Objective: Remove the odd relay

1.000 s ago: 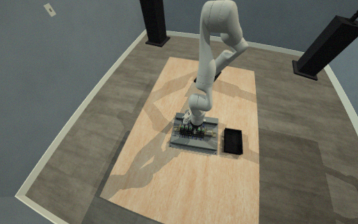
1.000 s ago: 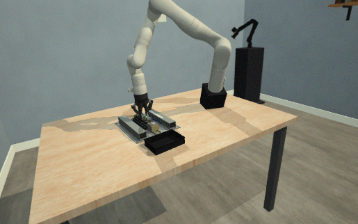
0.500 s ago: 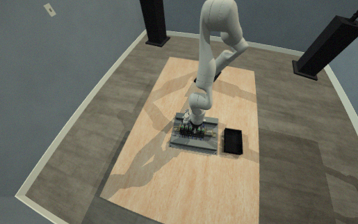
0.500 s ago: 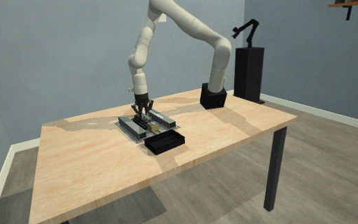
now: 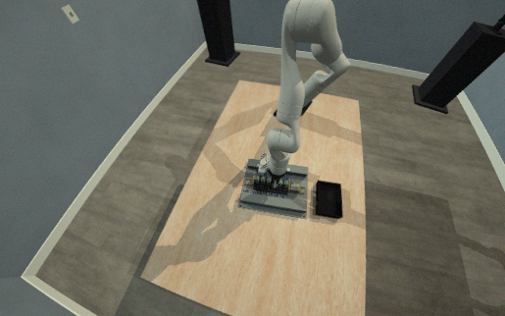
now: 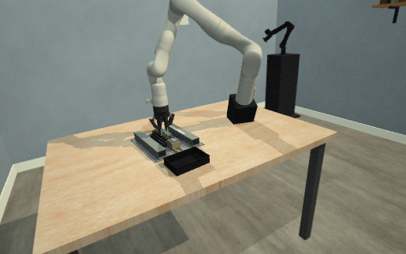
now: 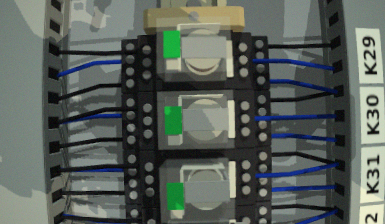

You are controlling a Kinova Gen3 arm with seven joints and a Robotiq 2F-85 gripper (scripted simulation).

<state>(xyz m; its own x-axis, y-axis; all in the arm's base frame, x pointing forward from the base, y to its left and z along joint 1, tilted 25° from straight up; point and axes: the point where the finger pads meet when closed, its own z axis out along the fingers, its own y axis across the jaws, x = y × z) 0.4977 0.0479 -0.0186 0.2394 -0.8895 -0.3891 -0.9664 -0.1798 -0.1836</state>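
Now: hand 1 cm to the right of the grey relay panel and 4 cm above it. From my hand the other things lie so: black parts tray 3 cm behind, 26 cm to the left, 4 cm below.
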